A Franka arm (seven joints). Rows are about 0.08 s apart.
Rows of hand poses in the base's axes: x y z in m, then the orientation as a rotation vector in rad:
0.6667 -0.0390 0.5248 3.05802 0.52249 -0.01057
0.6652 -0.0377 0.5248 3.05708 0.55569 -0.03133
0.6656 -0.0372 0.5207 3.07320 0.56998 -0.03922
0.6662 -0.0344 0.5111 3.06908 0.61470 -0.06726
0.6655 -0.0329 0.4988 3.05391 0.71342 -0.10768
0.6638 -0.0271 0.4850 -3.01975 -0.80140 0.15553
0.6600 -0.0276 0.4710 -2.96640 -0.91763 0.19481
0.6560 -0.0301 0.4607 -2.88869 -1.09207 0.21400
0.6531 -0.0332 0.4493 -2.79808 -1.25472 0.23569
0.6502 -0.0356 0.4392 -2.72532 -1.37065 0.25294
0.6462 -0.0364 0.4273 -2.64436 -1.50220 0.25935
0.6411 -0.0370 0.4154 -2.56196 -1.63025 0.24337
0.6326 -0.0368 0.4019 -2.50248 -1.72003 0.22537
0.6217 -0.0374 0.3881 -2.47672 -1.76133 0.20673
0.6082 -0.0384 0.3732 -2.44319 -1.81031 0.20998
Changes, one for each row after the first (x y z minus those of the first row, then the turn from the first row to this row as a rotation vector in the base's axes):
-0.0015 0.0013 0.0000 0.00266 0.01442 0.02088
-0.0011 0.0018 -0.0041 0.02008 0.02254 0.02787
-0.0005 0.0046 -0.0137 0.02189 0.04155 0.05607
-0.0012 0.0061 -0.0260 0.02464 0.06938 0.11913
-0.0029 0.0119 -0.0398 0.03619 0.10393 0.17819
-0.0067 0.0114 -0.0538 0.04847 0.13409 0.25860
-0.0107 0.0089 -0.0641 0.06146 0.15253 0.38084
-0.0136 0.0058 -0.0755 0.07865 0.17395 0.50018
-0.0165 0.0034 -0.0856 0.09098 0.19088 0.58829
-0.0205 0.0026 -0.0975 0.09884 0.20008 0.68894
-0.0256 0.0020 -0.1094 0.10646 0.19394 0.78914
-0.0341 0.0022 -0.1229 0.10993 0.18451 0.86033
-0.0450 0.0016 -0.1367 0.11081 0.17278 0.89278
-0.0585 0.0006 -0.1516 0.10853 0.17580 0.93166

